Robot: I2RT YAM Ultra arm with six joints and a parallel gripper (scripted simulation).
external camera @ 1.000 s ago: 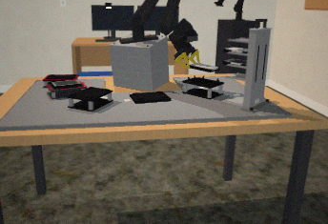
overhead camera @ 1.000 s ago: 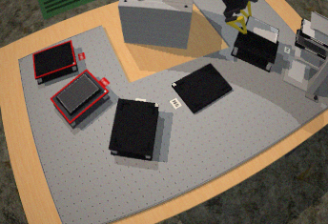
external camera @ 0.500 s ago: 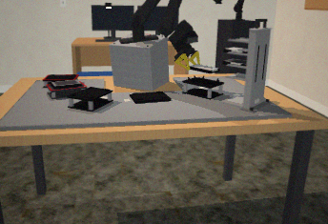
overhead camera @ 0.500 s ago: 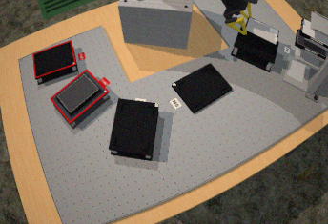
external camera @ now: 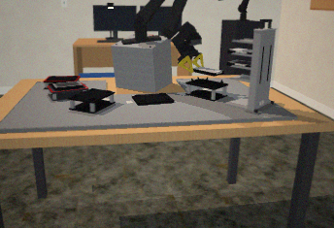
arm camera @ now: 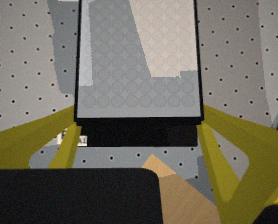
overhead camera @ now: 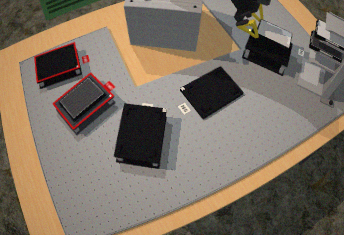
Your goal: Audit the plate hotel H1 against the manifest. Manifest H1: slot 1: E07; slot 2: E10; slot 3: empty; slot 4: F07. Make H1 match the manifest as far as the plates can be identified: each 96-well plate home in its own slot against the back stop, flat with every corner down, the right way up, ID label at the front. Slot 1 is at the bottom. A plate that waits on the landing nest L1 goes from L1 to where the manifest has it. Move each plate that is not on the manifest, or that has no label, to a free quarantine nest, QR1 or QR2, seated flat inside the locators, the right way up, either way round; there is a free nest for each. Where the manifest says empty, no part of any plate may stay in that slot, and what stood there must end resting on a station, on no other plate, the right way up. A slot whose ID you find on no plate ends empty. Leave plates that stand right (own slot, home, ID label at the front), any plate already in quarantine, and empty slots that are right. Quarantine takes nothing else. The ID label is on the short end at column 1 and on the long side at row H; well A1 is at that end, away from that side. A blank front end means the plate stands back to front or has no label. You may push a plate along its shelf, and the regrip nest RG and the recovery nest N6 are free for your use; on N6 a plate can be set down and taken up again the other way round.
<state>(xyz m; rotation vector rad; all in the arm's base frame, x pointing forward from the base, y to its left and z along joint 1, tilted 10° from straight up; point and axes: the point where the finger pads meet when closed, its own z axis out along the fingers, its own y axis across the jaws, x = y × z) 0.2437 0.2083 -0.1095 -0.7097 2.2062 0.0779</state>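
Now: the A1 mark 6 cm below my hand, 4 cm to the left of it and 4 cm behind it. The rest, counted from my hand: H1 tag (19 cm to the left, 12 cm below, 11 cm ahead); black regrip nest RG (6 cm below, 5 cm ahead, 3 cm to the left); RG tag (12 cm below, 7 cm to the left, 6 cm behind).
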